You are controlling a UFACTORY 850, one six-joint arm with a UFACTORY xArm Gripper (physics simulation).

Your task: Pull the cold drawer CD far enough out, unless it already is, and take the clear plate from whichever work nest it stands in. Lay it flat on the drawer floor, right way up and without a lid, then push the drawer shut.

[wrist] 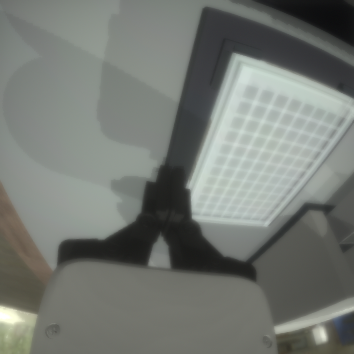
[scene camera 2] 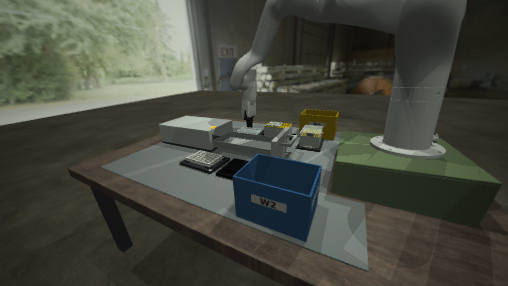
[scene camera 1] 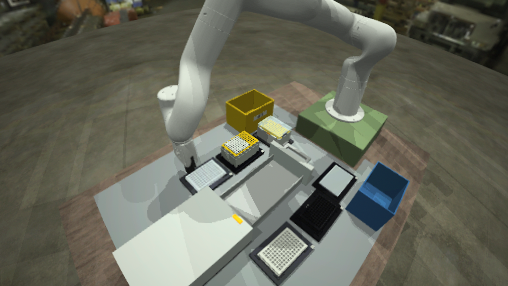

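Observation:
The clear plate (scene camera 1: pixel 206 175) (scene camera 2: pixel 250 131) (wrist: pixel 265 150) lies right way up, without a lid, on a dark work nest (wrist: pixel 192 95). In the wrist view a broad dark rim shows on its left and far sides, with hardly any along its near edge; whether it is fully seated I cannot tell. My gripper (scene camera 1: pixel 192 168) (scene camera 2: pixel 249 124) (wrist: pixel 166 180) is shut and empty, its tips beside the plate's left edge near the close corner, over the nest's rim. Drawer CD (scene camera 1: pixel 267 186) (scene camera 2: pixel 250 144) stands pulled out from its white housing (scene camera 1: pixel 180 240) (scene camera 2: pixel 187 131); its floor is bare.
A yellow-and-white tip rack (scene camera 1: pixel 240 148) and a lidded yellow rack (scene camera 1: pixel 274 130) stand behind the drawer. Across it are a white plate (scene camera 1: pixel 282 247), a black plate (scene camera 1: pixel 317 212) and a pale flat item (scene camera 1: pixel 337 180). A yellow bin (scene camera 1: pixel 241 119) and a blue bin (scene camera 1: pixel 370 207) (scene camera 2: pixel 275 215) stand nearby.

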